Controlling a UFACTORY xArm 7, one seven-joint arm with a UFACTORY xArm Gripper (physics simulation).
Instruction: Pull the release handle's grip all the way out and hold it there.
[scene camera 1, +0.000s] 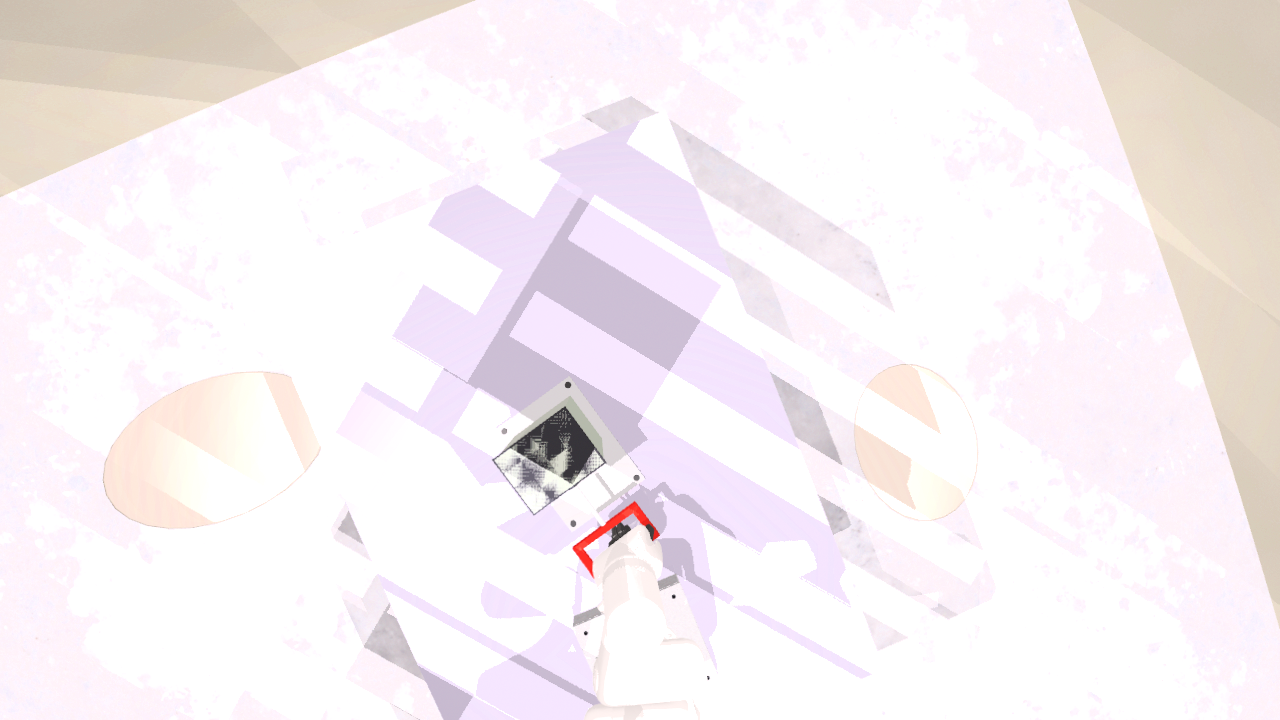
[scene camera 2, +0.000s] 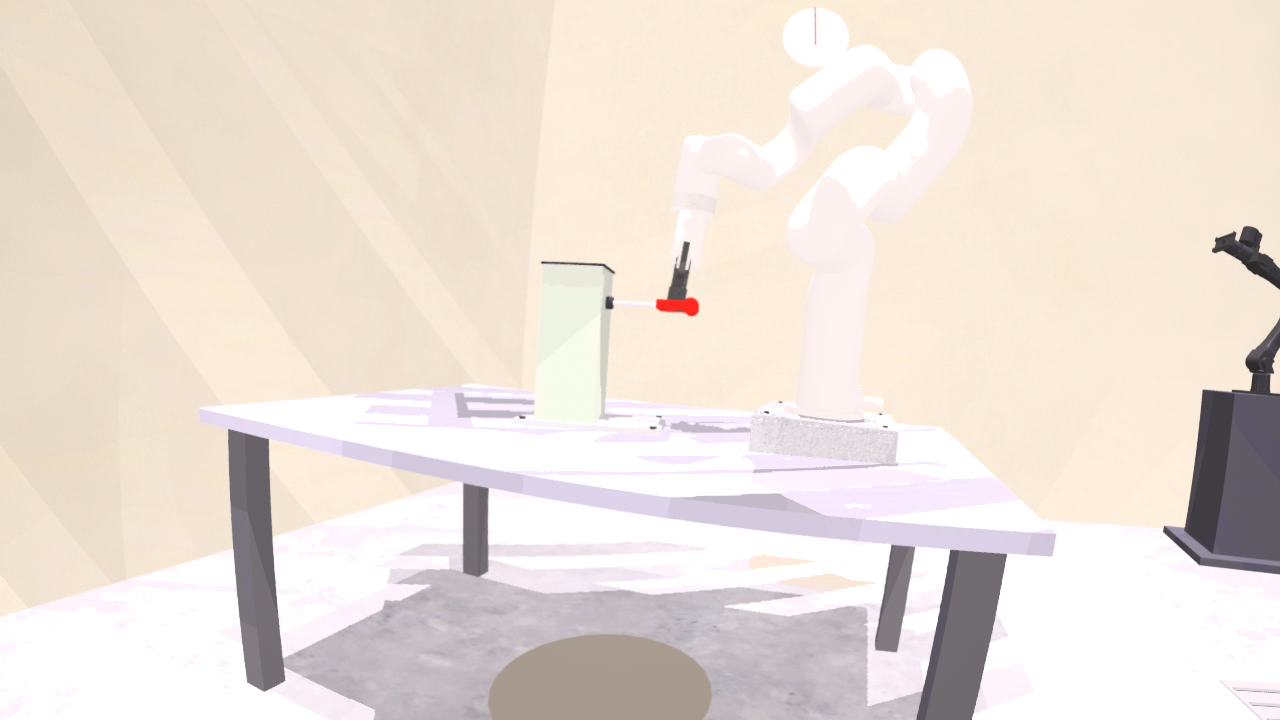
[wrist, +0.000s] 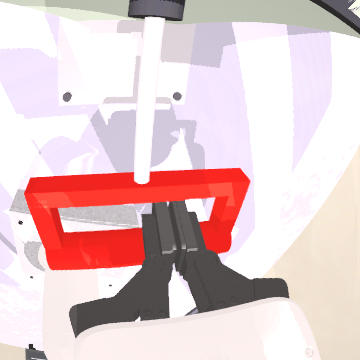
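Note:
The release handle's red grip (scene camera 1: 606, 525) (scene camera 2: 689, 306) (wrist: 135, 192) is a rectangular loop on a white rod (scene camera 2: 633, 303) (wrist: 146, 100). The rod stands out level from a black collar (scene camera 2: 609, 302) (wrist: 156, 9) on the side of a tall pale green housing (scene camera 2: 569, 349). A long stretch of rod shows between collar and grip. My gripper (scene camera 2: 676, 297) (wrist: 164, 206) is shut with nothing between its fingers. It points down, its fingertips inside the loop's opening, between the rod-side bar and the thicker outer bar. Whether the fingers touch the outer bar is hard to tell.
The housing stands on a bolted plate on the pale table (scene camera 2: 358, 447). My arm's speckled base block (scene camera 2: 823, 436) stands to the right of the housing in the second scene view. A dark arm on a dark pedestal (scene camera 2: 1239, 474) stands apart at the far right.

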